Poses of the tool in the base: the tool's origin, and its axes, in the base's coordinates. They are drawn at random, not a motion.
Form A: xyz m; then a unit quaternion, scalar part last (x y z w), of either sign.
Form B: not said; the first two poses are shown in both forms.
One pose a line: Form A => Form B
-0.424, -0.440, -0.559, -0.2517, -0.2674, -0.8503, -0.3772 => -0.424, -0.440, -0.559, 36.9, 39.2, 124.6
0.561, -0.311, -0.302, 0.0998, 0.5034, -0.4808, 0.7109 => 0.561, -0.311, -0.302, 12.7, 64.0, -61.1
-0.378, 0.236, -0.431, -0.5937, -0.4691, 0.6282, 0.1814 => -0.378, 0.236, -0.431, -96.0, -75.9, 101.6
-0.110, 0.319, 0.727, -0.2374, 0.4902, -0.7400, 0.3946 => -0.110, 0.319, 0.727, -34.5, 71.2, -107.5
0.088, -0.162, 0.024, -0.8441, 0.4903, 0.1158, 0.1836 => 0.088, -0.162, 0.024, -136.4, 79.2, 18.7
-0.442, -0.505, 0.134, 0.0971, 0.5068, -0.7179, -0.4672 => -0.442, -0.505, 0.134, -13.7, -71.2, 100.9
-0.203, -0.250, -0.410, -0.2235, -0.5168, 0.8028, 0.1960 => -0.203, -0.250, -0.410, -35.9, -83.0, 128.9
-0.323, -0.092, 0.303, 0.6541, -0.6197, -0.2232, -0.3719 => -0.323, -0.092, 0.303, -96.1, 91.0, 32.8
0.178, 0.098, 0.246, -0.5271, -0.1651, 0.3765, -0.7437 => 0.178, 0.098, 0.246, 66.2, 20.7, -47.3
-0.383, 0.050, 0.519, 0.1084, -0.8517, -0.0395, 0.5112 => -0.383, 0.050, 0.519, 14.9, -117.4, -5.4
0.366, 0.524, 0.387, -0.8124, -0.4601, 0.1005, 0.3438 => 0.366, 0.524, 0.387, -120.9, -68.5, 15.0
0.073, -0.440, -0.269, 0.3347, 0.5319, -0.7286, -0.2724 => 0.073, -0.440, -0.269, -51.6, -82.0, 112.4
